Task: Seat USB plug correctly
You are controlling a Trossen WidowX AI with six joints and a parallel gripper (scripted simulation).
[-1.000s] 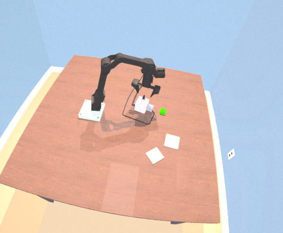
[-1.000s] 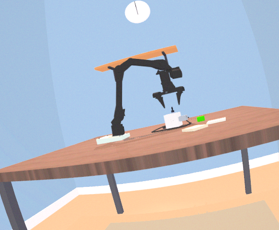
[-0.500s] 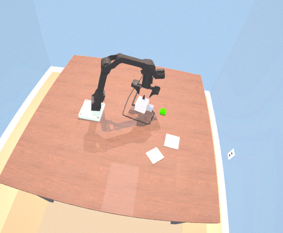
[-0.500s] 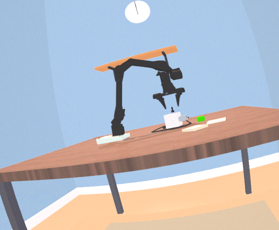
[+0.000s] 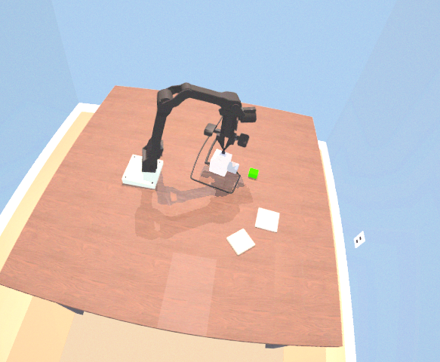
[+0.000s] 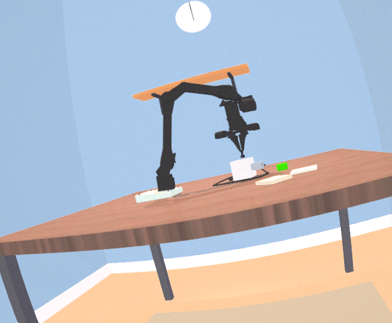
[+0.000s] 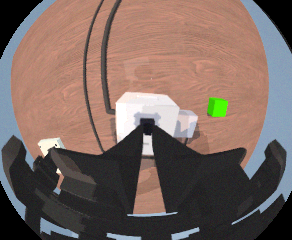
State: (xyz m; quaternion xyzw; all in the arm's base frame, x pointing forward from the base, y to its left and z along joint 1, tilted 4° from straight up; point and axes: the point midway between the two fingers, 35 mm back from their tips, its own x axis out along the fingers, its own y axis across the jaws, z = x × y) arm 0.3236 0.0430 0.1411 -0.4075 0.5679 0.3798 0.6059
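My gripper tip is 2 cm above the small usb plug. The rest, counted from my gripper tip: small green block (15 cm ahead, 6 cm to the right, 10 cm below).
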